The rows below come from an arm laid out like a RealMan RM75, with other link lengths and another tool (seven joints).
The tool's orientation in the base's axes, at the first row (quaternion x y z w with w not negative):
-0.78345, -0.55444, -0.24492, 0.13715
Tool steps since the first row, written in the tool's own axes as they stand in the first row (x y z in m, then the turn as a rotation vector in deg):
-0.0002, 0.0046, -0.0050, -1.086, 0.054, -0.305
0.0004, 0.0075, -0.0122, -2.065, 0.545, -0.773
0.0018, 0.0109, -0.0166, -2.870, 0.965, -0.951
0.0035, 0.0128, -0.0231, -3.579, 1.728, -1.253
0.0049, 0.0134, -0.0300, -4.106, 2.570, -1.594
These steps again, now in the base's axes. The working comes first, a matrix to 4 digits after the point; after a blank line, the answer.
The tool's axes in the first row as the columns of a matrix, in the base's axes (used below as rounded here):
0.2652, 0.9359, 0.2317
0.8016, -0.3476, 0.4865
0.5359, 0.0567, -0.8424

0.0031, -0.0042, 0.0044, -0.308, -1.038, -0.322
0.0043, -0.0082, 0.0109, -0.217, -2.221, -0.425
0.0068, -0.0104, 0.0156, -0.078, -3.099, -0.682
0.0076, -0.0129, 0.0221, 0.378, -4.079, -0.764
0.0069, -0.0153, 0.0287, 0.947, -4.960, -0.712

